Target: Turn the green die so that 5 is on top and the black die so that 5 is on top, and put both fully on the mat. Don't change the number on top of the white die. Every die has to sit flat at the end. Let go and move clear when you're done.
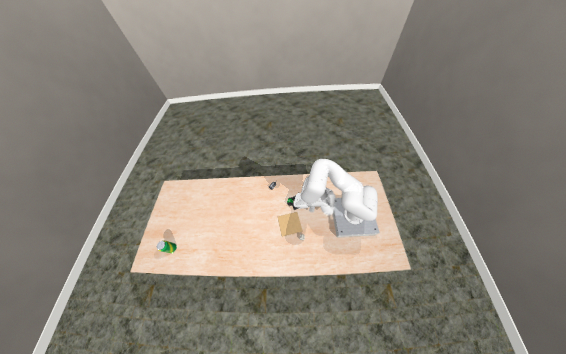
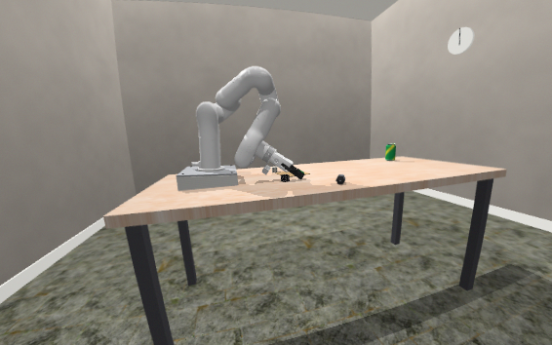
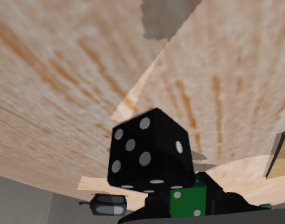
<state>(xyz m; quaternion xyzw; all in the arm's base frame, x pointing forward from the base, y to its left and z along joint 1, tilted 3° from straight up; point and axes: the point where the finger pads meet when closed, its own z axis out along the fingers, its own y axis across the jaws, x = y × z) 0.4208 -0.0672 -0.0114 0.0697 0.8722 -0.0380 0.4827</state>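
The green die lies 1 cm ahead of my hand. Round my hand: dark tool: 15 cm ahead, 13 cm to the right, 1 cm below; tan mat: 1 cm behind, 15 cm to the left, 3 cm below; black die: 7 cm behind, 2 cm to the right, 1 cm below.
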